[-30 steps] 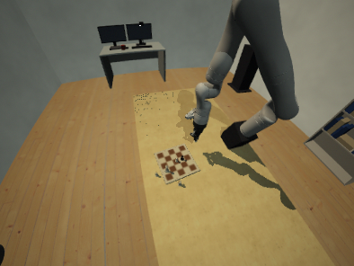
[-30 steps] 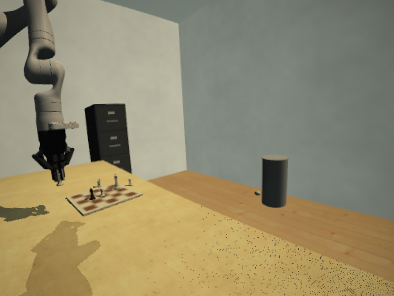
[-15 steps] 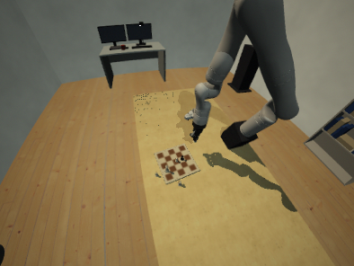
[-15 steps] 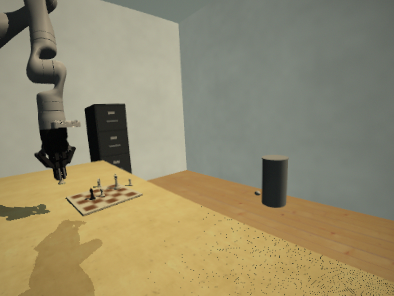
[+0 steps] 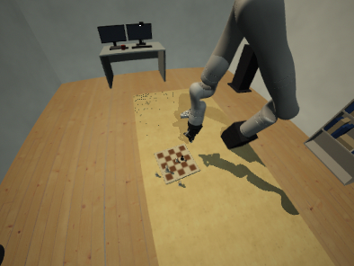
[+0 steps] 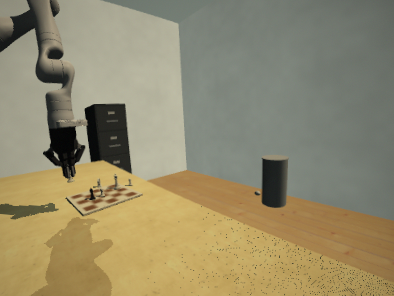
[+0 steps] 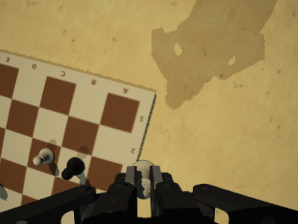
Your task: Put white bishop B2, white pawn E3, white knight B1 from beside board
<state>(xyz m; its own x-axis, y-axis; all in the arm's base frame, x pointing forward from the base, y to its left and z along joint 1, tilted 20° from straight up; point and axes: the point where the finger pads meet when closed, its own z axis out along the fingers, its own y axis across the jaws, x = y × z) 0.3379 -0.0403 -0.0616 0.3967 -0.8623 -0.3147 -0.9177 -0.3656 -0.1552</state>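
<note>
My hand is 110 mm above the black chess piece, 70 mm short of it and 50 mm to the right of it. The rest, counted from my hand: chessboard: 130 mm below, 110 mm ahead, 60 mm to the left.
</note>
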